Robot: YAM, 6 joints.
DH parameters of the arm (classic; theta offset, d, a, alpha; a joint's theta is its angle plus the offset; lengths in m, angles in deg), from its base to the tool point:
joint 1: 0 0.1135 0.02 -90
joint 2: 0 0 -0.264 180
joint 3: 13.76 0 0.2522 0
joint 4: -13.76 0 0.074 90
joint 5: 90 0 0 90
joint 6: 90 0.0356 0 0
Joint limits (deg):
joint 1: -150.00..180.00
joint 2: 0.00..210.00
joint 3: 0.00..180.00
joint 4: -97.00..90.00
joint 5: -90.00..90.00
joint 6: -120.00..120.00
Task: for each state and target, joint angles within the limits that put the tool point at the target. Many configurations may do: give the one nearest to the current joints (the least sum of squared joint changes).
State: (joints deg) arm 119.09 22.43 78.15 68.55 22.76 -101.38
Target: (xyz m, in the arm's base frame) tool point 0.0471 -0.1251 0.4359
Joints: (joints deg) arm 104.96 4.59 44.13 72.75 21.76 -101.38
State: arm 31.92 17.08 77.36 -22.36 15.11 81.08
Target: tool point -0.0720 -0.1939 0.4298
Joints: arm 65.50 0.00 86.30 -46.56 24.72 81.08
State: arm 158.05 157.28 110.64 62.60 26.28 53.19
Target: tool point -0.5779 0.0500 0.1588
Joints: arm 176.55 153.59 113.19 63.11 25.16 53.19
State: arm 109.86 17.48 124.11 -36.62 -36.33 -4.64
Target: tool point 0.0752 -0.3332 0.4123
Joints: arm 106.38 0.41 111.64 -49.09 -37.84 -4.64
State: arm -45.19 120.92 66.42 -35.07 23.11 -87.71
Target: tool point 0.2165 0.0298 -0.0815
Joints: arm 10.01 147.94 53.46 -32.97 13.47 -87.71
